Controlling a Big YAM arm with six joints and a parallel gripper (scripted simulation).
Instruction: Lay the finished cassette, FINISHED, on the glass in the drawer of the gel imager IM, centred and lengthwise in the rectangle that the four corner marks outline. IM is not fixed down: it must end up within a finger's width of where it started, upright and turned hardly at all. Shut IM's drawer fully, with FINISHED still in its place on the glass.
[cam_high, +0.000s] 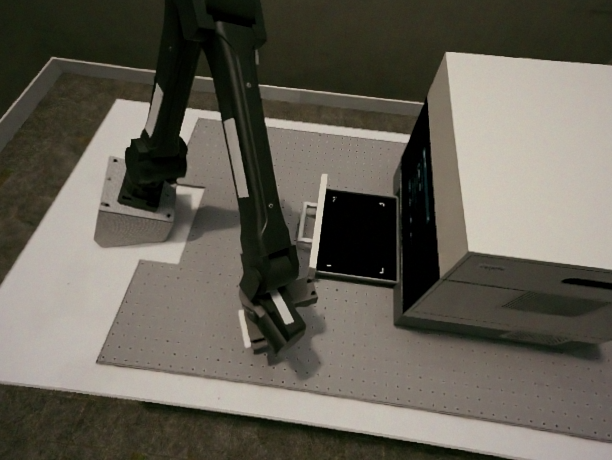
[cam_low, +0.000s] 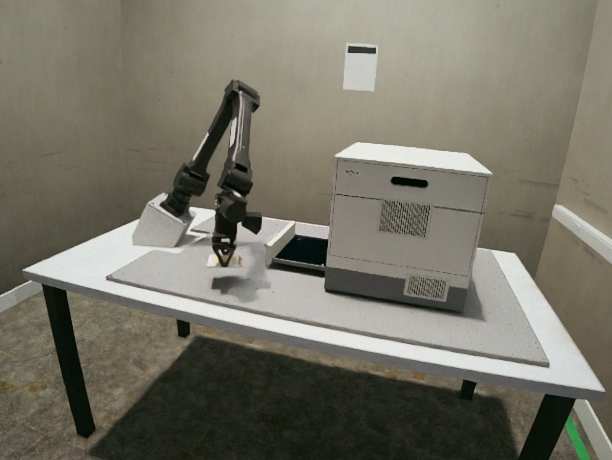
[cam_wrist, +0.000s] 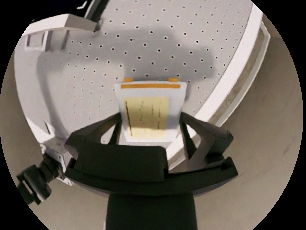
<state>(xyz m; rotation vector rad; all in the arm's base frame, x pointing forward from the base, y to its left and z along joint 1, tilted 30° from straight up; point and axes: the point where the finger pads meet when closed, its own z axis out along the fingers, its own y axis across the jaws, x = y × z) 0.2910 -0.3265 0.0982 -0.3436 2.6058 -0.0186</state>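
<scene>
The cassette is 1 cm ahead of my hand and 1 cm below it. From my hand the other things lie so: drawer: 24 cm ahead, 24 cm to the left, 4 cm below.
</scene>
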